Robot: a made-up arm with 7 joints. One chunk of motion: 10 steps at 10 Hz.
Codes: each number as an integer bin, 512 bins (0 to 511) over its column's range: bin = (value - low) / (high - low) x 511, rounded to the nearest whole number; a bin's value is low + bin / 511 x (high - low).
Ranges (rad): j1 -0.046..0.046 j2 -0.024..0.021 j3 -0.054..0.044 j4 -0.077..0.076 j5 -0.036..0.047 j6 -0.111..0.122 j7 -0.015..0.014
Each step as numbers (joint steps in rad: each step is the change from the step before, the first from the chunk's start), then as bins.
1 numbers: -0.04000 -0.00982 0.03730 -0.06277 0.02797 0.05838 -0.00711
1 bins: 33 161 476 48 394 371 139
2 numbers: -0.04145 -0.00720 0.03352 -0.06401 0.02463 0.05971 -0.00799
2 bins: 25 191 456 43 373 374 124
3 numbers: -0.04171 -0.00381 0.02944 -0.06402 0.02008 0.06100 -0.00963
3 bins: 24 229 435 43 345 377 95
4 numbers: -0.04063 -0.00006 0.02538 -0.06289 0.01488 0.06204 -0.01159
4 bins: 30 272 414 47 313 379 60
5 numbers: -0.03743 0.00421 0.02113 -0.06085 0.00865 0.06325 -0.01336
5 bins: 48 320 392 54 275 382 29
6 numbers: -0.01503 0.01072 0.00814 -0.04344 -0.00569 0.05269 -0.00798
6 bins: 172 394 324 112 187 359 124
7 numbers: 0.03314 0.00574 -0.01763 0.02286 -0.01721 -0.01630 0.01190
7 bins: 440 338 190 334 116 208 474
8 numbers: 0.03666 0.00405 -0.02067 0.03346 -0.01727 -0.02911 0.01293
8 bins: 459 319 174 369 115 180 492
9 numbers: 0.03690 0.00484 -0.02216 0.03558 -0.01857 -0.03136 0.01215
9 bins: 460 327 166 376 107 175 478
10 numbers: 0.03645 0.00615 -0.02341 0.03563 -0.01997 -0.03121 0.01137
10 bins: 458 342 160 376 99 175 465
